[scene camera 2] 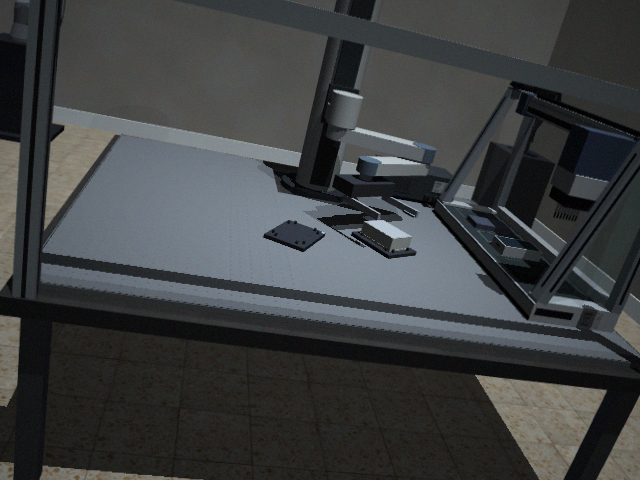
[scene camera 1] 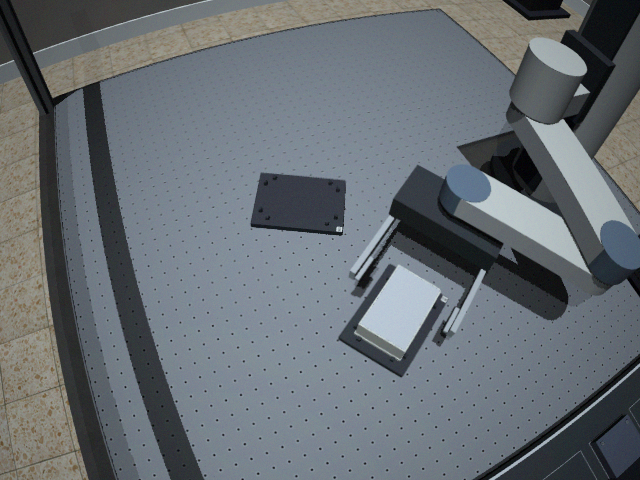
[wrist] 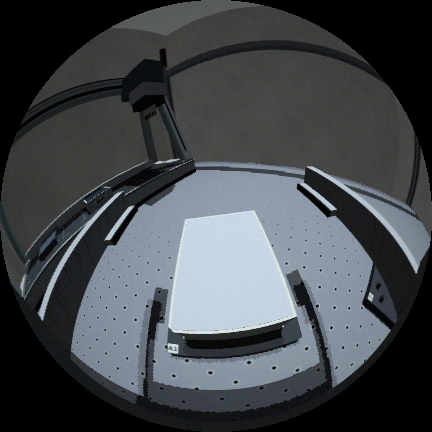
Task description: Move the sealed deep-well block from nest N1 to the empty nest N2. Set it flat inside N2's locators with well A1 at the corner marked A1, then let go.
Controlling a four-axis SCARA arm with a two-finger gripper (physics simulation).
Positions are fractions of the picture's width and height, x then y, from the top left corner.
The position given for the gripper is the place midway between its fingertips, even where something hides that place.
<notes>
The gripper (scene camera 1: 0.63,0.64) holds nothing. Also in view: a pale grey block (scene camera 1: 0.61,0.67). Further things: a dark nest plate (scene camera 1: 0.54,0.70) and a dark nest plate (scene camera 1: 0.44,0.42).
The pale grey block shows as well in scene camera 2 (scene camera 2: 0.59,0.48) and in the wrist view (wrist: 0.53,0.66). The gripper also shows in the wrist view (wrist: 0.50,0.42).
</notes>
